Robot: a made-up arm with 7 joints.
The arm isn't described. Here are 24 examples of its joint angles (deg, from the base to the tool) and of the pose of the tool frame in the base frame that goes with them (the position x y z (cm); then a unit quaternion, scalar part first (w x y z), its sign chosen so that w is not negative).
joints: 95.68 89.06 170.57 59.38 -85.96 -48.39 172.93
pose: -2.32 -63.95 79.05 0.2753 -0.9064 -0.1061 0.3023
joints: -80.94 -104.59 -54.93 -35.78 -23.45 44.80 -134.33
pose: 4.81 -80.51 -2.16 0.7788 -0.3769 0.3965 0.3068
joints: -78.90 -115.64 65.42 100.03 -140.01 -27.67 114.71
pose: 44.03 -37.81 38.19 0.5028 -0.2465 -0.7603 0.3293
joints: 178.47 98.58 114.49 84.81 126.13 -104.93 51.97
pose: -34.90 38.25 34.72 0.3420 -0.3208 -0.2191 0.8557
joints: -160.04 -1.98 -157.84 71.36 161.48 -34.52 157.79
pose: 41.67 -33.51 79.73 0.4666 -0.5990 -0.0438 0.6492
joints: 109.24 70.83 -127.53 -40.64 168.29 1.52 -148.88
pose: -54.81 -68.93 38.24 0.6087 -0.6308 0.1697 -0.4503
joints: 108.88 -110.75 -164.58 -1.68 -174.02 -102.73 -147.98
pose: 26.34 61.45 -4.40 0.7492 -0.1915 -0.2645 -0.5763
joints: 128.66 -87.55 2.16 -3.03 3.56 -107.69 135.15
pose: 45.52 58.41 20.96 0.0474 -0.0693 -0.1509 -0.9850
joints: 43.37 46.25 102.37 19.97 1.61 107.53 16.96
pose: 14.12 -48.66 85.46 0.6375 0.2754 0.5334 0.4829
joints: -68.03 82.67 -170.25 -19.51 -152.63 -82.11 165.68
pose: 24.87 78.84 41.20 0.0114 0.6026 -0.7130 0.3582
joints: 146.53 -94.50 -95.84 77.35 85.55 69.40 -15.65
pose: 64.81 -10.89 40.50 0.1985 -0.2390 -0.9419 -0.1276
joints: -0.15 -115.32 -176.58 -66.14 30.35 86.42 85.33
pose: -74.48 5.50 35.08 0.6941 0.4472 0.0914 0.5566
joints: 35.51 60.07 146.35 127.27 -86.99 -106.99 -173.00
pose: -3.71 -2.74 70.72 0.4748 0.8348 -0.1167 -0.2530
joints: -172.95 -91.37 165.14 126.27 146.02 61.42 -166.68
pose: 18.41 2.10 -11.96 0.1638 -0.1498 0.1286 0.9665
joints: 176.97 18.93 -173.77 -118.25 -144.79 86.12 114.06
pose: -31.35 10.06 31.94 0.3957 -0.1500 -0.4307 0.7972
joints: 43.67 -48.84 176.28 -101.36 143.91 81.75 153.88
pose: 16.10 0.21 74.92 0.7834 0.2277 -0.4004 -0.4173
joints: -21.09 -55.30 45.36 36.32 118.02 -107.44 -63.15
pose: -30.11 -24.61 91.80 0.5757 0.7114 -0.3859 -0.1162
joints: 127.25 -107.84 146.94 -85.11 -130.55 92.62 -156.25
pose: 35.78 26.45 61.26 0.1089 -0.8701 0.2090 -0.4329
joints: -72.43 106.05 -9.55 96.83 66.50 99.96 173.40
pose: 13.98 12.76 -11.22 0.1068 -0.6737 0.3587 0.6372
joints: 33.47 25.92 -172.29 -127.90 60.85 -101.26 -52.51
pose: 12.42 -27.16 32.39 0.6130 -0.5276 0.4776 -0.3432
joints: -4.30 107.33 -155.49 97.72 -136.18 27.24 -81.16
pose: 47.90 21.64 71.02 0.0234 -0.9045 -0.3399 0.2564
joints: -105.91 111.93 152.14 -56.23 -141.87 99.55 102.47
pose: -18.20 28.56 -19.28 0.6512 -0.6169 -0.0694 0.4366
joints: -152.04 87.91 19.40 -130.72 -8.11 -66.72 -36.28
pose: 0.38 -5.35 59.48 0.6239 0.2427 -0.5540 -0.4949
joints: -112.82 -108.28 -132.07 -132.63 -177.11 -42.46 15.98
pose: 38.25 -5.88 59.82 0.2916 -0.5697 -0.7113 0.2906
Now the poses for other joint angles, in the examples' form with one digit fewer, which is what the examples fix.
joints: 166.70 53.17 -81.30 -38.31 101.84 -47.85 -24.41
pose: -60.3 15.3 92.4 0.044 0.041 0.995 -0.083
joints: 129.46 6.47 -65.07 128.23 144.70 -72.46 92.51
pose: 17.4 -21.7 34.8 0.924 0.259 -0.266 0.088
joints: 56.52 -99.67 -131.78 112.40 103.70 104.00 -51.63
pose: 15.6 40.5 17.2 0.285 0.522 -0.770 0.230
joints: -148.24 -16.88 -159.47 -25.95 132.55 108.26 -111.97
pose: -6.0 2.3 105.0 0.388 -0.506 0.265 -0.723
